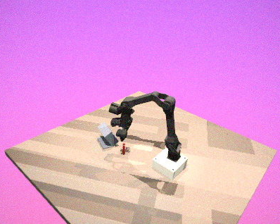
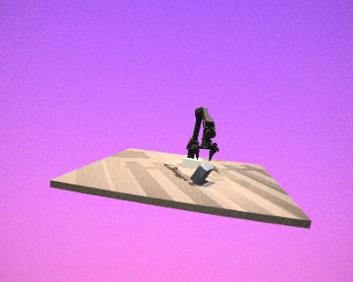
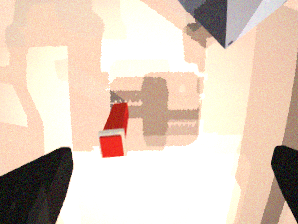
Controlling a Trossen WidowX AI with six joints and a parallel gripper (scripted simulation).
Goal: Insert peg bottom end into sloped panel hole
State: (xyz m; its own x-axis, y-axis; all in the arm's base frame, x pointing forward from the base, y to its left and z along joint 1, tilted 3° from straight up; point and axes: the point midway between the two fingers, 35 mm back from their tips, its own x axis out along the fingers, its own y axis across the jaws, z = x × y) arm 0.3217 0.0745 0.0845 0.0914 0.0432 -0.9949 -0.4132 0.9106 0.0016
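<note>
Right now my gripper tip is 6 cm above the red square peg, 2 cm to the right of it and 2 cm past it. The rest, counted from my gripper tip: grey sloped panel 14 cm ahead, 5 cm below, 1 cm to the right.
</note>
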